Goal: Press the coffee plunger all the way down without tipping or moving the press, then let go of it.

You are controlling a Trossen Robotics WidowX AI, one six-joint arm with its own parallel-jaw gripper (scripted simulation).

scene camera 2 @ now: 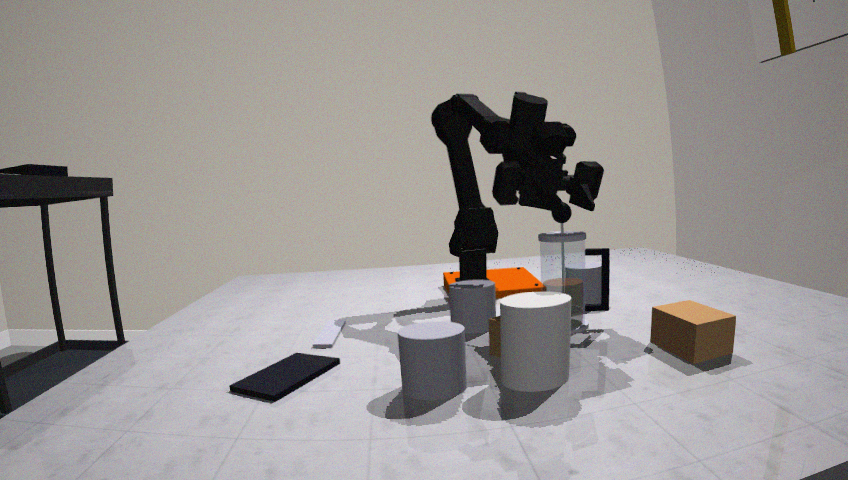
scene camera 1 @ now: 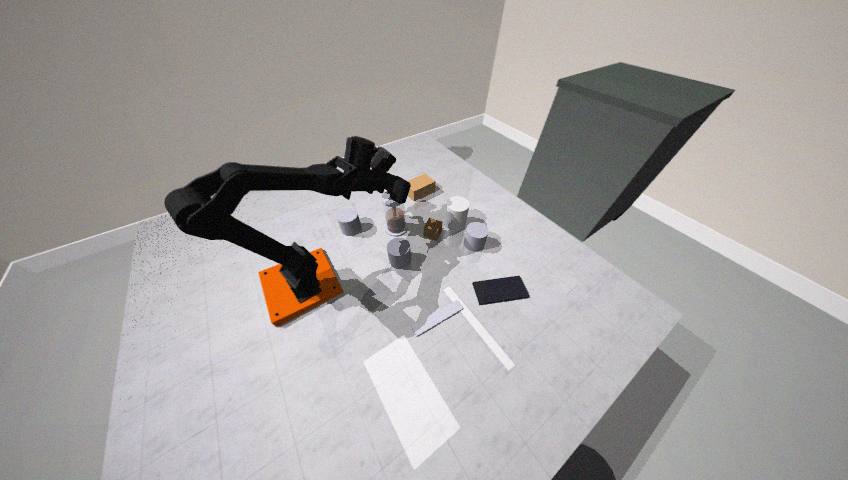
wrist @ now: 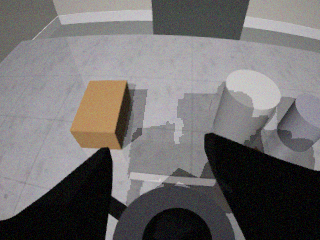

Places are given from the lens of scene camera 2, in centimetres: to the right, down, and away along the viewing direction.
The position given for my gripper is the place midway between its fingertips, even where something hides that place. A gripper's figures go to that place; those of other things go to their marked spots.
my gripper [scene camera 2: 579,209]: 22, -4, 70
coffee press [scene camera 2: 562,253]: 20, 2, 72
white cylinder [scene camera 2: 535,331]: 11, 9, 52
tan box [scene camera 2: 695,332]: 32, 11, 52
black slab [scene camera 2: 274,382]: -18, 17, 57
The marked spots on the white cylinder and the black slab are 31 cm apart.
